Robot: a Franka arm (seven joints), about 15 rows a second.
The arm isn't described. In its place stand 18 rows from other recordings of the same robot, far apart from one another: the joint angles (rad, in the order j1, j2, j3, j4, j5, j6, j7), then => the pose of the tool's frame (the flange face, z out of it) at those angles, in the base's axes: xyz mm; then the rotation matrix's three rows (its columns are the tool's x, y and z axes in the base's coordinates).
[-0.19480 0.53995 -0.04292 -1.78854 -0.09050 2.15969 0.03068] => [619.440 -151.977 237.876], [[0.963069 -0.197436 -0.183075], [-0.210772 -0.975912 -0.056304], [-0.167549 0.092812 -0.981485]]
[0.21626 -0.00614 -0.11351 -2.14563 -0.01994 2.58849 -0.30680] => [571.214 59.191 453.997], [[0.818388 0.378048 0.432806], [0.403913 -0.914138 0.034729], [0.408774 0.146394 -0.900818]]
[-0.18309 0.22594 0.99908 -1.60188 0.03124 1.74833 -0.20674] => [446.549 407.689 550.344], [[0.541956 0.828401 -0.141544], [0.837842 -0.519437 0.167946], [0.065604 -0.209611 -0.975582]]
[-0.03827 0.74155 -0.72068 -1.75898 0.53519 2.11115 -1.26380] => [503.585 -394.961 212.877], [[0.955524 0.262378 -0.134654], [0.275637 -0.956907 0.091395], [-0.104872 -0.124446 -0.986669]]
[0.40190 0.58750 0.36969 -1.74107 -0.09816 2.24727 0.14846] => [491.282 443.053 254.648], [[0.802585 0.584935 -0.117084], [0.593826 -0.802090 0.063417], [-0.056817 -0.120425 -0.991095]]
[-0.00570 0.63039 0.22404 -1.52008 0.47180 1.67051 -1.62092] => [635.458 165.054 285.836], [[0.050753 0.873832 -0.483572], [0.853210 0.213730 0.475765], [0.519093 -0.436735 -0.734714]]
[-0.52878 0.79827 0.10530 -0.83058 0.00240 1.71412 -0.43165] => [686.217 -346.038 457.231], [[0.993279 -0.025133 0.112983], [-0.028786 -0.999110 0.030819], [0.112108 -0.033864 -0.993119]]
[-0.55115 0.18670 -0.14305 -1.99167 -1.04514 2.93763 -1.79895] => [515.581 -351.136 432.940], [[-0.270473 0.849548 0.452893], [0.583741 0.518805 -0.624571], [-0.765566 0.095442 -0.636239]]
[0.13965 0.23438 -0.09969 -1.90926 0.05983 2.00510 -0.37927] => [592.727 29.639 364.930], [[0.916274 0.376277 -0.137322], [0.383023 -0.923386 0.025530], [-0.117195 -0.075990 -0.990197]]
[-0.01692 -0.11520 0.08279 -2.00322 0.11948 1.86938 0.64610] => [520.617 44.835 506.588], [[0.814605 -0.579533 -0.023686], [-0.574610 -0.811901 0.103148], [-0.079008 -0.070415 -0.994384]]
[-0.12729 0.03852 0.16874 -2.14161 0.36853 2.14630 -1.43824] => [541.554 37.145 386.253], [[0.296199 0.955026 -0.013805], [0.909916 -0.277755 0.308067], [0.290378 -0.103811 -0.951264]]
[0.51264 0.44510 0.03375 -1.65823 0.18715 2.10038 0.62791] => [570.274 354.327 352.540], [[0.979013 -0.184681 -0.086173], [-0.170250 -0.973565 0.152272], [-0.112017 -0.134405 -0.984575]]
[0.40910 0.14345 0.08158 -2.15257 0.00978 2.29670 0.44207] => [491.399 262.231 334.316], [[0.999120 0.041200 -0.007886], [0.041331 -0.998996 0.017286], [-0.007166 -0.017596 -0.999819]]
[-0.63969 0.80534 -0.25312 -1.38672 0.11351 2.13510 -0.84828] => [489.612 -540.093 236.910], [[0.995552 -0.033371 -0.088108], [-0.036229 -0.998861 -0.031039], [-0.086972 0.034093 -0.995627]]
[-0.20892 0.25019 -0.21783 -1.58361 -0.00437 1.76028 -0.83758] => [577.938 -249.493 488.764], [[0.910710 0.404117 -0.085416], [0.403513 -0.914632 -0.025000], [-0.088228 -0.011698 -0.996032]]
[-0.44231 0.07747 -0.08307 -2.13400 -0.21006 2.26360 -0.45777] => [479.929 -284.041 376.650], [[0.997408 0.065606 -0.029546], [0.059433 -0.982662 -0.175620], [-0.040555 0.173409 -0.984015]]
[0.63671 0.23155 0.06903 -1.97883 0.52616 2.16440 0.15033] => [441.959 400.816 352.613], [[0.946584 0.187464 -0.262364], [0.272904 -0.899138 0.342161], [-0.171759 -0.395484 -0.902270]]
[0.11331 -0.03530 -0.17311 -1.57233 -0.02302 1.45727 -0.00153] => [530.429 -36.211 633.189], [[0.994967 -0.058892 -0.081070], [-0.060056 -0.998123 -0.011996], [-0.080211 0.016805 -0.996636]]
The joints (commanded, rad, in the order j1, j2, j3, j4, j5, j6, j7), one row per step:
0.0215 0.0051 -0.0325 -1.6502 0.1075 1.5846 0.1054
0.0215 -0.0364 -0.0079 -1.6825 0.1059 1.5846 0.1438
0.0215 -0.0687 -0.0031 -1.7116 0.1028 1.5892 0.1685
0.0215 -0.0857 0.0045 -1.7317 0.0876 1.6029 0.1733
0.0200 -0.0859 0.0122 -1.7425 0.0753 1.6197 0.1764
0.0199 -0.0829 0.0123 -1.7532 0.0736 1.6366 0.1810
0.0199 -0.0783 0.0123 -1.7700 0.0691 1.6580 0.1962
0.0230 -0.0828 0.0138 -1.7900 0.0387 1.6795 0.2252
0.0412 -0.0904 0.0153 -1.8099 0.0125 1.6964 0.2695
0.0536 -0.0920 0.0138 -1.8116 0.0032 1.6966 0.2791
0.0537 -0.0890 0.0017 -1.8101 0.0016 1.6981 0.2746
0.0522 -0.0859 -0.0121 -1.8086 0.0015 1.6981 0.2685
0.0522 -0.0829 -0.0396 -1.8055 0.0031 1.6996 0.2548
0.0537 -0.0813 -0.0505 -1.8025 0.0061 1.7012 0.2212
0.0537 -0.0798 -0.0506 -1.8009 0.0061 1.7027 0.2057
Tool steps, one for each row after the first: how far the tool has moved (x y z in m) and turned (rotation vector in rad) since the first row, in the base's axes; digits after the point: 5 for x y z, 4 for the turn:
-0.01290 0.01317 0.00753 -0.0037 -0.0051 -0.0134
-0.02263 0.01524 0.01150 -0.0082 -0.0104 -0.0333
-0.02688 0.01762 0.01199 -0.0239 -0.0211 -0.0307
-0.02584 0.01969 0.00828 -0.0367 -0.0276 -0.0279
-0.02387 0.01945 0.00302 -0.0386 -0.0304 -0.0336
-0.02152 0.01891 -0.00564 -0.0440 -0.0292 -0.0497
-0.02183 0.01830 -0.01110 -0.0754 -0.0350 -0.0709
-0.02387 0.02618 -0.01518 -0.1027 -0.0400 -0.0919
-0.02469 0.03101 -0.01513 -0.1119 -0.0412 -0.0891
-0.02327 0.02432 -0.01587 -0.1124 -0.0408 -0.0963
-0.02200 0.01597 -0.01681 -0.1115 -0.0386 -0.1054
-0.02046 0.00102 -0.01683 -0.1076 -0.0391 -0.1195
-0.01961 -0.00389 -0.01613 -0.1023 -0.0433 -0.0960
-0.01896 -0.00393 -0.01604 -0.1017 -0.0458 -0.0807

